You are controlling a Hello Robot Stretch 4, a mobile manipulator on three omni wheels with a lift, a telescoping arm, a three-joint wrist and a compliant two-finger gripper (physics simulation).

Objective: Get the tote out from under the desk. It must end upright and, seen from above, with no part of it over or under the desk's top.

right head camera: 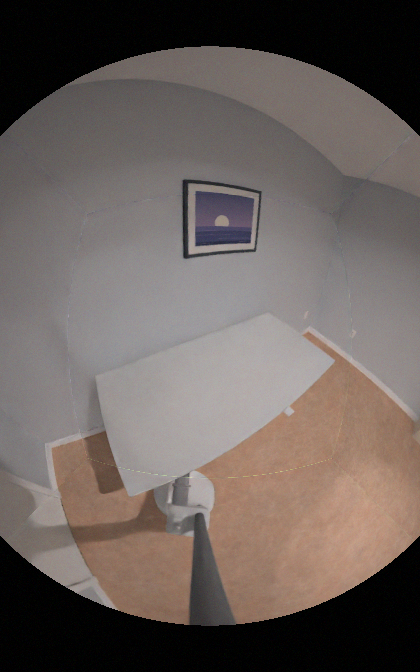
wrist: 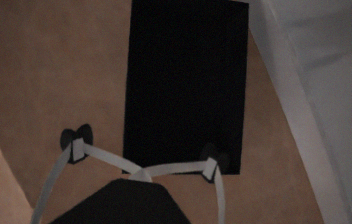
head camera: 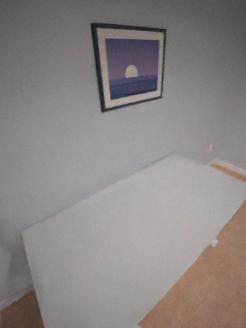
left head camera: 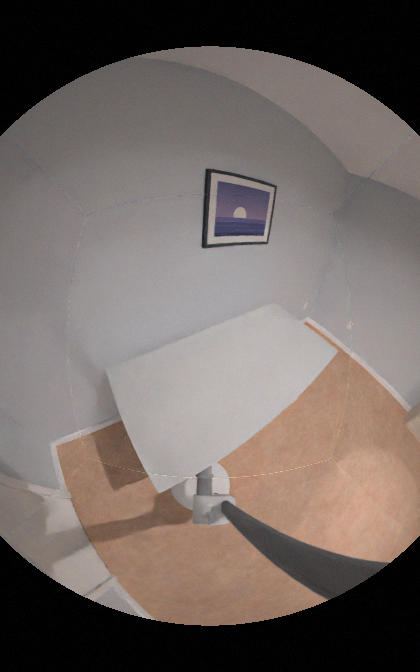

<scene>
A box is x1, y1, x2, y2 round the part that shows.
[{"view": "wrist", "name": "my gripper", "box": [30, 124, 229, 223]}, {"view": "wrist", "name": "black tote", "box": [122, 0, 248, 174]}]
</scene>
